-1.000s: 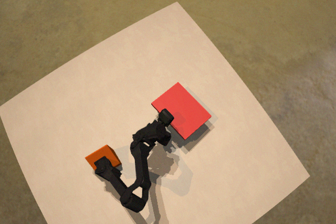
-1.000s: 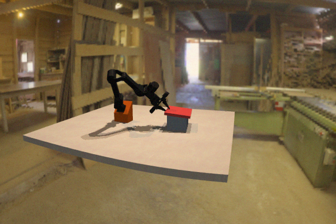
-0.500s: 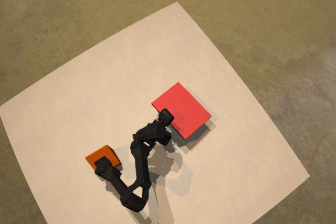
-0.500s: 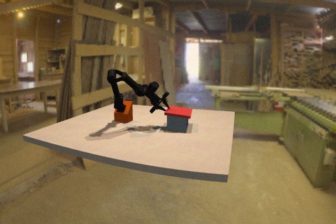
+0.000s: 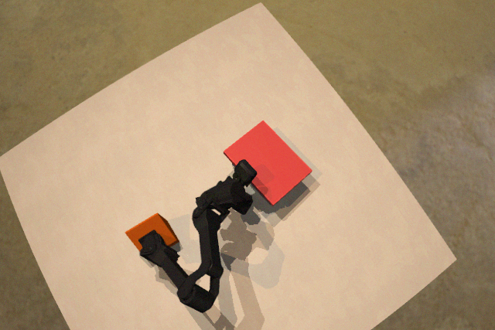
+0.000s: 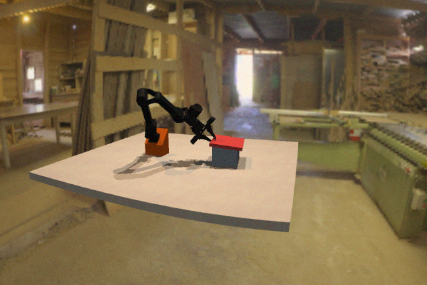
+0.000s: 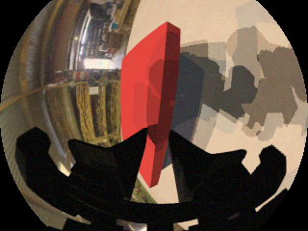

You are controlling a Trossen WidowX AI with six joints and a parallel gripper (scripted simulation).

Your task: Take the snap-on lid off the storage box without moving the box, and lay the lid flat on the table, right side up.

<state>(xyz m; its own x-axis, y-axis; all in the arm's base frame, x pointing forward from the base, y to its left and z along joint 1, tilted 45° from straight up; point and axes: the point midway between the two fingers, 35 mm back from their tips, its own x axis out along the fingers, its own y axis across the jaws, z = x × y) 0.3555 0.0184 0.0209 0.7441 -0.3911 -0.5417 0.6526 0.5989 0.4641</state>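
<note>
Right now the red lid is 8 cm ahead of my gripper tip and 1 cm to the left of it. Also, from my gripper tip: storage box (7 cm ahead, 1 cm to the left, 6 cm below).
</note>
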